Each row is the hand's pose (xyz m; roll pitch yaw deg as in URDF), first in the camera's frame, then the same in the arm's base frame.
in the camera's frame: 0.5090 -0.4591 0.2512 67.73 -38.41 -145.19
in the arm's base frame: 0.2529 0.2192 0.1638 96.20 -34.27 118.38
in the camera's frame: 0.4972 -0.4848 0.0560 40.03 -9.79 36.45
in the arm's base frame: 0.1737 0.1706 -0.0102 16.52 -8.93 -38.99
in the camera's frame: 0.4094 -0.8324 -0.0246 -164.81 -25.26 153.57
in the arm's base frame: -0.1932 0.1827 0.0057 -154.37 -4.32 71.54
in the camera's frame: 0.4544 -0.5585 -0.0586 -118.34 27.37 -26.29
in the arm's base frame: 0.0644 0.1680 -0.1021 -128.87 6.42 -108.72
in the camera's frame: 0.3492 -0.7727 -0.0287 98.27 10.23 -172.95
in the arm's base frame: -0.1515 0.2468 -0.0311 119.83 20.65 113.56
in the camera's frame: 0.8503 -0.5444 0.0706 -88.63 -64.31 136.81
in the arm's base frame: 0.1987 -0.1680 0.1045 -83.13 -41.32 53.02
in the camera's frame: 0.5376 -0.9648 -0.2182 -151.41 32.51 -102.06
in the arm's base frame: -0.3416 -0.0128 -0.1003 -133.58 15.84 -173.95
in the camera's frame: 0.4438 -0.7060 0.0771 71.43 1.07 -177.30
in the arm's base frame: -0.0398 0.1968 0.0670 91.17 13.60 105.95
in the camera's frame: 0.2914 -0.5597 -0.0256 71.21 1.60 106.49
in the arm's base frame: 0.0366 0.3318 -0.1094 62.85 23.35 25.33
